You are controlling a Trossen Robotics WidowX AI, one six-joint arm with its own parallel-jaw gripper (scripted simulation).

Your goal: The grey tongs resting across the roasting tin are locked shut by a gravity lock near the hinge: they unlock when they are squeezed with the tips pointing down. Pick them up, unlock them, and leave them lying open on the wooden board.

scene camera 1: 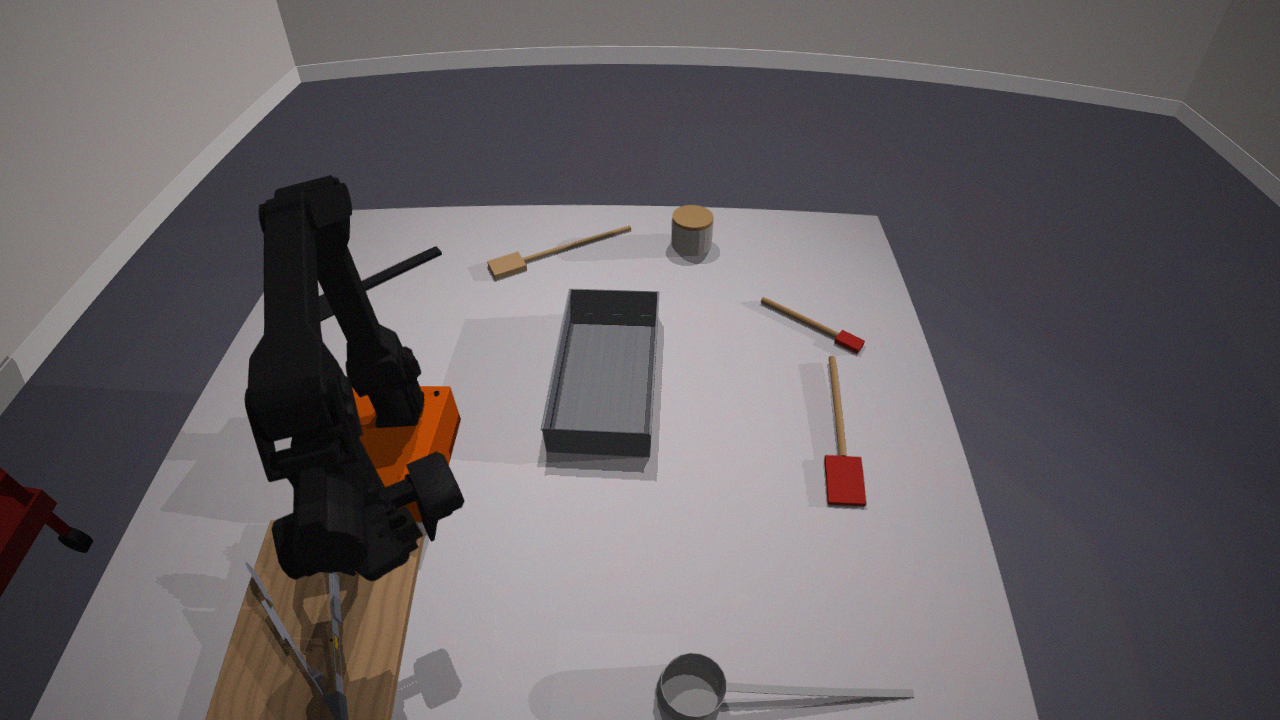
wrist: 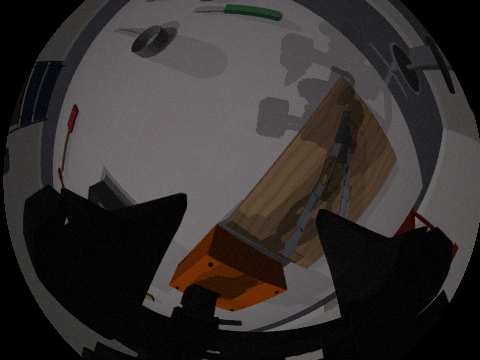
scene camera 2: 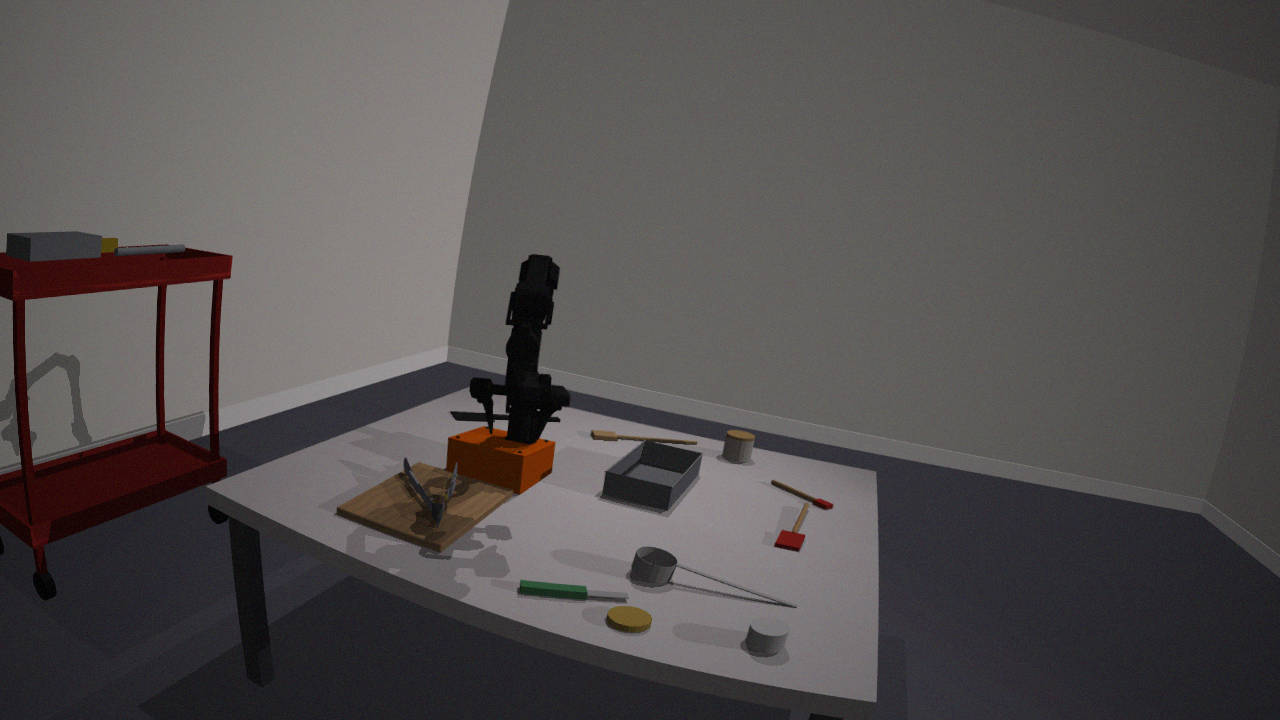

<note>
The gripper (scene camera 1: 392,554) is open, with nothing in its grasp. Further things: a lidded jar (scene camera 1: 692,225), a wooden spatula (scene camera 1: 510,264), a black spatula (scene camera 1: 433,252) and a green-handled knife (scene camera 2: 535,588).
The lidded jar also shows in scene camera 2 (scene camera 2: 738,445). The gripper is seen too in the wrist view (wrist: 254,209) and in scene camera 2 (scene camera 2: 514,436). The wrist view misses the lidded jar, which is hidden by the gripper. Scene camera 1 does not show the green-handled knife: it is out of frame.
</note>
